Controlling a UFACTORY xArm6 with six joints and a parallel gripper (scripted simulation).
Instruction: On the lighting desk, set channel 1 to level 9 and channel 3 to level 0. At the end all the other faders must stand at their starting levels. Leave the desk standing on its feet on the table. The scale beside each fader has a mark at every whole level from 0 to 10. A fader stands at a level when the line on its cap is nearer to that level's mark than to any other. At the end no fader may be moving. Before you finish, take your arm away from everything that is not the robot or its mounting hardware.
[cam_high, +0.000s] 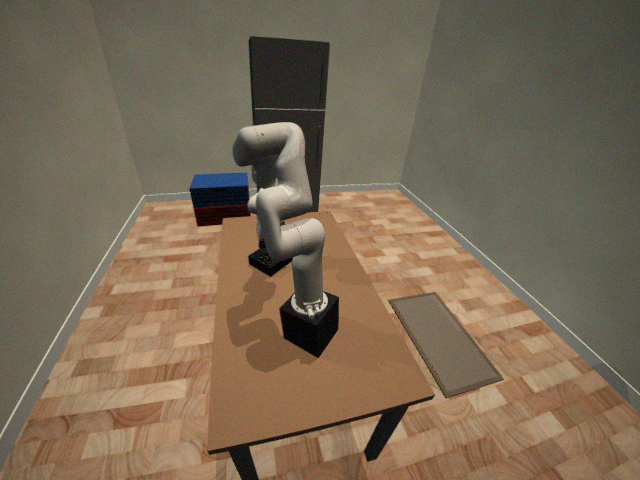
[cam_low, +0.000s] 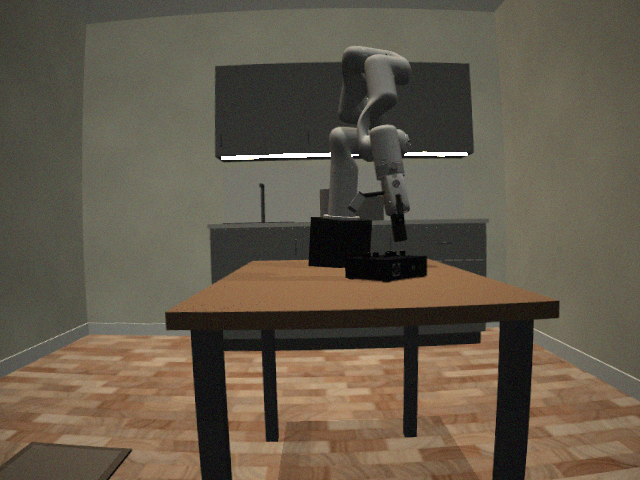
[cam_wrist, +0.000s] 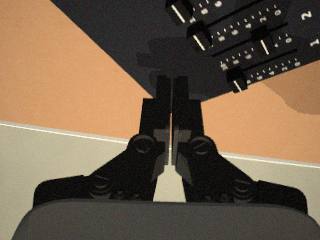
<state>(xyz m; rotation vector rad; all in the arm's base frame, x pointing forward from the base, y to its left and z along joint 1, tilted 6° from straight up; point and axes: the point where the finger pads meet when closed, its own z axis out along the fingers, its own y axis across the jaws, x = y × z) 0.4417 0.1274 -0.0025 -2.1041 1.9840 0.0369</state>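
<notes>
Right now the fader cap is 4 cm behind my hand, 1 cm to the left of it and 5 cm below it.
</notes>
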